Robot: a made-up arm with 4 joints.
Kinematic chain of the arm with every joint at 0, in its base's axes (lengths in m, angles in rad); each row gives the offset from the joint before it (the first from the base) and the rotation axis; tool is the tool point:
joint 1: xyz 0 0 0.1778 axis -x
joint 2: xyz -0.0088 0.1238 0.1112 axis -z
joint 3: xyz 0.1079 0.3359 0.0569 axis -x
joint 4: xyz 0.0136 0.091 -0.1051 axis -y
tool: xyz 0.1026 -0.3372 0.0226
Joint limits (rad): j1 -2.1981..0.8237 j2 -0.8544..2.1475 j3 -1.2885..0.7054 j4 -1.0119..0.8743
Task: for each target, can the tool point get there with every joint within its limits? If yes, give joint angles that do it. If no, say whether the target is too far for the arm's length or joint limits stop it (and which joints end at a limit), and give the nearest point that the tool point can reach.
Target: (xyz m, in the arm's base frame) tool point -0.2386 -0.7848 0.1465
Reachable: no: joint limits stop it (at a limit: joint 1, joint 2, joint 3, joint 4) | nearest point -0.0033 -0.4602 0.2696 | short by 0.419 m
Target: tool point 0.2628 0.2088 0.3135
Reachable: yes | joints -0.7714 0.3487 -0.8088 0.2755
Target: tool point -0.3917 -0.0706 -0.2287
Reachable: no: joint limits stop it (at a limit: joint 1, joint 2, joint 3) | nearest point -0.0743 -0.1292 -0.0417 | short by 0.373 m
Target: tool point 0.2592 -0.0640 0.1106
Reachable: yes | joints 0.4716 1.2843 -0.6068 -0.5759
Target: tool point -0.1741 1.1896 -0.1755
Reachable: no: too far | nearest point -0.0808 0.5862 0.0037 | short by 0.636 m
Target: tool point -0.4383 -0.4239 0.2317
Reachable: no: joint limits stop it (at a limit: joint 2, joint 3) | nearest point -0.0751 -0.2510 0.2097 | short by 0.403 m
